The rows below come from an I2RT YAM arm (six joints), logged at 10 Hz.
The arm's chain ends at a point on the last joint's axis. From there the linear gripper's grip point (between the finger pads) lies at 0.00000 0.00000 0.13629 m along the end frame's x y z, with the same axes.
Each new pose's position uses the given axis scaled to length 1; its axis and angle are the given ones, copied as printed.
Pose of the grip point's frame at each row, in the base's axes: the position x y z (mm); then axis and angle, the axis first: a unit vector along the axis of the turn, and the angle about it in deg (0 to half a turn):
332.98 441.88 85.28 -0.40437 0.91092 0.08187 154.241
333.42 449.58 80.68 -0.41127 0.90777 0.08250 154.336
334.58 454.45 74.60 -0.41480 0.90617 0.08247 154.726
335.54 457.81 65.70 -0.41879 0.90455 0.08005 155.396
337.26 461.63 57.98 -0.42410 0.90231 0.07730 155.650
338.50 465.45 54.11 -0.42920 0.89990 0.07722 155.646
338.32 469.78 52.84 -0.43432 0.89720 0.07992 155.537
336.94 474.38 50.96 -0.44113 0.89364 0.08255 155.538
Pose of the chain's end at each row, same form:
287.60 398.61 206.29 -0.40437 0.91092 0.08187 154.241
288.63 405.90 201.76 -0.41127 0.90777 0.08250 154.336
290.73 410.92 196.08 -0.41480 0.90617 0.08247 154.726
292.94 415.21 187.95 -0.41879 0.90455 0.08005 155.396
295.09 419.63 180.59 -0.42410 0.90231 0.07730 155.650
296.56 423.23 176.72 -0.42920 0.89990 0.07722 155.646
296.72 426.60 175.23 -0.43432 0.89720 0.07992 155.537
295.99 430.28 173.24 -0.44113 0.89364 0.08255 155.538

